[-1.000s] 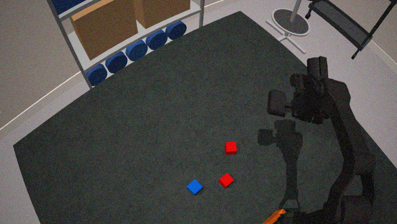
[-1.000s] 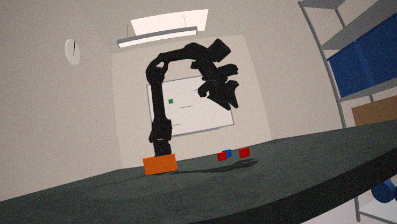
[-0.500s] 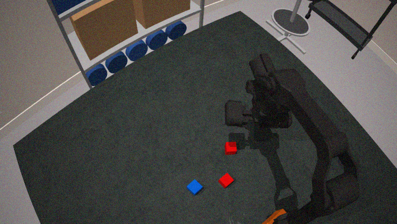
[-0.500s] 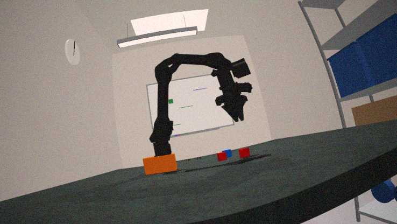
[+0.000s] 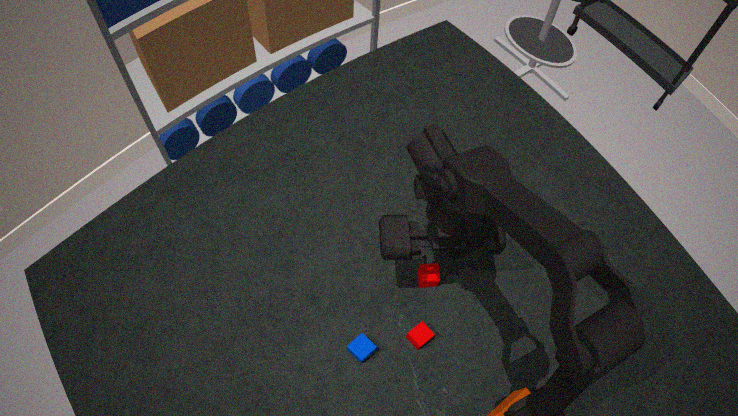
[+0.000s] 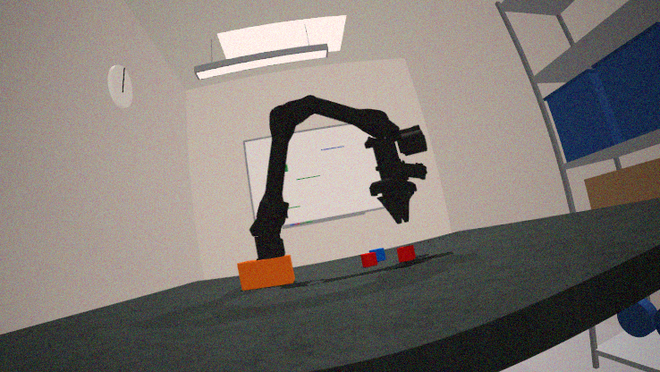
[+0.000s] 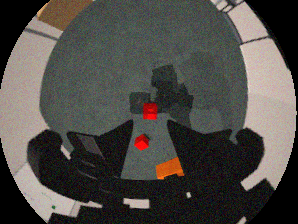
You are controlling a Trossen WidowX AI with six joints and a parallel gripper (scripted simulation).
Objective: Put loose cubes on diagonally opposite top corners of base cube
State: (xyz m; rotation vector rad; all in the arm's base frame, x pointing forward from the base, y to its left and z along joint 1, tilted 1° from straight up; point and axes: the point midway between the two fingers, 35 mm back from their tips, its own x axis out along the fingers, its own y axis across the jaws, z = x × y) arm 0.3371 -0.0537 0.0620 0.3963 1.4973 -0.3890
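The blue cube is 17 cm to the left of my gripper tip, 7 cm below it and 6 cm behind it.
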